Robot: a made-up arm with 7 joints.
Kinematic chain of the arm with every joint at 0, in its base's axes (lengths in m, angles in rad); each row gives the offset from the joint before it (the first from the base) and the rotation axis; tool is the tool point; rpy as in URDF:
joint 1: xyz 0 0 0.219 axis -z
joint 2: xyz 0 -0.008 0.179 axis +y
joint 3: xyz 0 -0.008 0.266 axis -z
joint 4: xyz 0 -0.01 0.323 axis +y
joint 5: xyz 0 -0.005 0.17 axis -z
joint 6: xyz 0 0 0.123 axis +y
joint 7: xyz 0 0 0.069 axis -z
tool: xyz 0 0 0 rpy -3.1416 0 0
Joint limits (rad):
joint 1: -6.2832..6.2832
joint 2: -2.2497..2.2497
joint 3: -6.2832..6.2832
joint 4: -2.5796..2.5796
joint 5: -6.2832..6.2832
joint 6: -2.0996..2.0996
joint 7: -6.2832..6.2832
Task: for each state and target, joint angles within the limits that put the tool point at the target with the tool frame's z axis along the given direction. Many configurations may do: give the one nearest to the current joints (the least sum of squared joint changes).
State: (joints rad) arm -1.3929 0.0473 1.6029 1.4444 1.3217 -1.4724 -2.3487
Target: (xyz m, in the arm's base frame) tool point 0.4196 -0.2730 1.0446 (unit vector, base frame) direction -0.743 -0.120 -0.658
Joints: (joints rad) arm -1.8923 -0.4063 1.9531 1.1685 0.8676 -0.5759 -2.3487
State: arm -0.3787 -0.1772 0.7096 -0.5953 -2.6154 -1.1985 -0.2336
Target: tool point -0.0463 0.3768 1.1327 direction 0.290 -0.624 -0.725
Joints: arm 0.7450 -0.2108 1.2492 -1.1039 -2.5763 -0.7464 -0.2336
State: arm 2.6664 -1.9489 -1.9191 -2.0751 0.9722 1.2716 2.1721
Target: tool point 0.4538 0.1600 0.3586 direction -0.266 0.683 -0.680
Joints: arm 3.0908 -2.1481 -2.2995 -2.1842 1.7492 1.5140 2.1721
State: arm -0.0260 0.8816 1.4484 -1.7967 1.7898 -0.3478 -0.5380
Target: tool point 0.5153 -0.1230 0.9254 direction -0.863 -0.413 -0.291
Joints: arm 0.8302 0.9108 1.1014 -1.3879 2.1528 -0.4467 -0.5380
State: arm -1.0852 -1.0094 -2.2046 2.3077 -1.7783 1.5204 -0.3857
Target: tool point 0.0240 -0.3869 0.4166 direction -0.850 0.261 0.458
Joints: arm -1.7000 -1.0815 -2.5738 2.5701 -1.6739 1.6353 -0.3857
